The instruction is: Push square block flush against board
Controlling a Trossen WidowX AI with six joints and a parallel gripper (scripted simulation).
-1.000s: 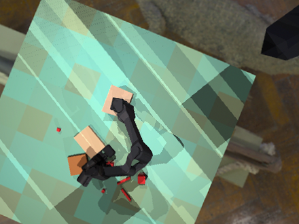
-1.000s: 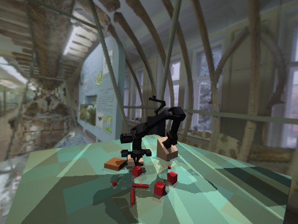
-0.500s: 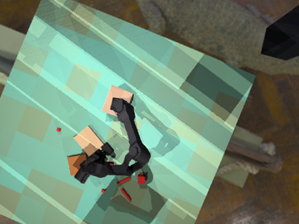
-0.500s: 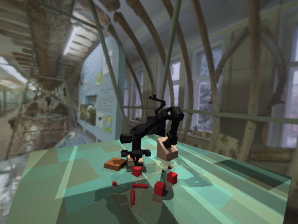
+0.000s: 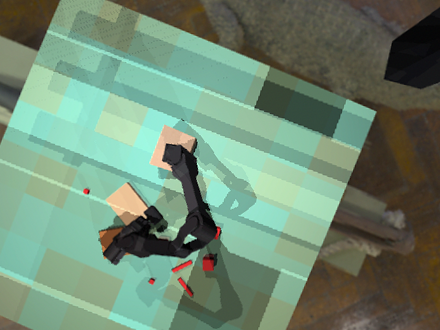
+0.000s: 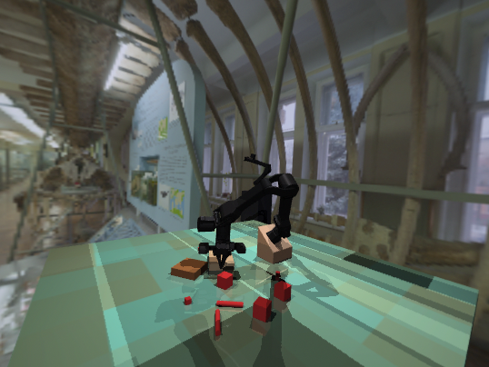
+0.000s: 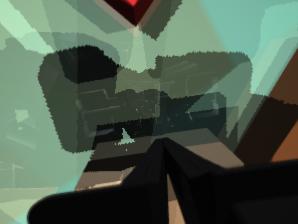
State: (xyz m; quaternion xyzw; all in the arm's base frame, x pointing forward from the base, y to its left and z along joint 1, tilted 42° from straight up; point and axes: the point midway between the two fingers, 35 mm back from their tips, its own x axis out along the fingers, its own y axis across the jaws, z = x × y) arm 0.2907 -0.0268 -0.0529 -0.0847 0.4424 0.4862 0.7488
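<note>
Right now the tan square block is 60 mm behind my gripper tip and 70 mm to the right of it. Also, from my gripper tip: brown board (90 mm ahead, 80 mm to the right).
</note>
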